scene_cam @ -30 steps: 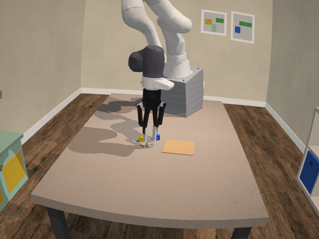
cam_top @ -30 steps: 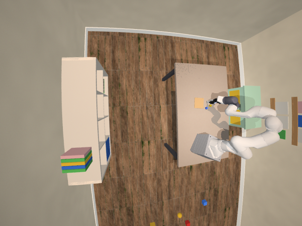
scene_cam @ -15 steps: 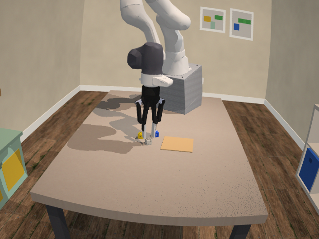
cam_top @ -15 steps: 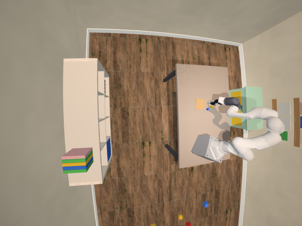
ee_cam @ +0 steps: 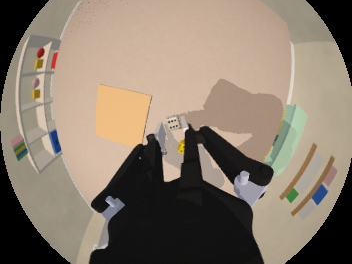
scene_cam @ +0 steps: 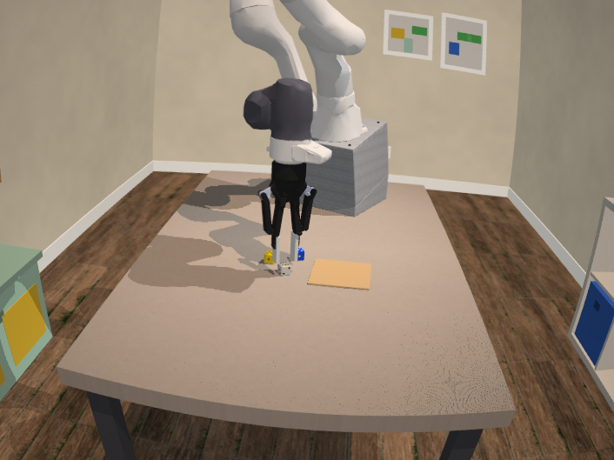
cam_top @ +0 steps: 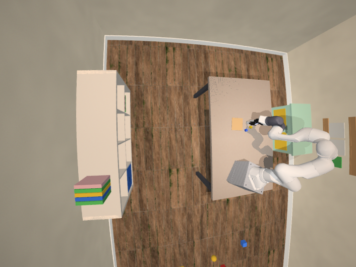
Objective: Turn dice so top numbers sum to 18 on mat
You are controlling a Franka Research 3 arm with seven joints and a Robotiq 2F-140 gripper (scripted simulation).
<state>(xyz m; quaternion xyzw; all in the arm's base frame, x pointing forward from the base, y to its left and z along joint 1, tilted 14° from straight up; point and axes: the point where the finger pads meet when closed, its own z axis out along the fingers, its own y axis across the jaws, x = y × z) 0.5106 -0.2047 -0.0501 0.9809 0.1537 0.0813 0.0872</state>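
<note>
My gripper is now 50 mm above the white die. Also, from my hand: blue die: 80 mm behind, 40 mm to the left, 50 mm below; yellow die: 60 mm behind, 30 mm to the right, 50 mm below; mat: 10 mm ahead, 130 mm to the left, 60 mm below.
</note>
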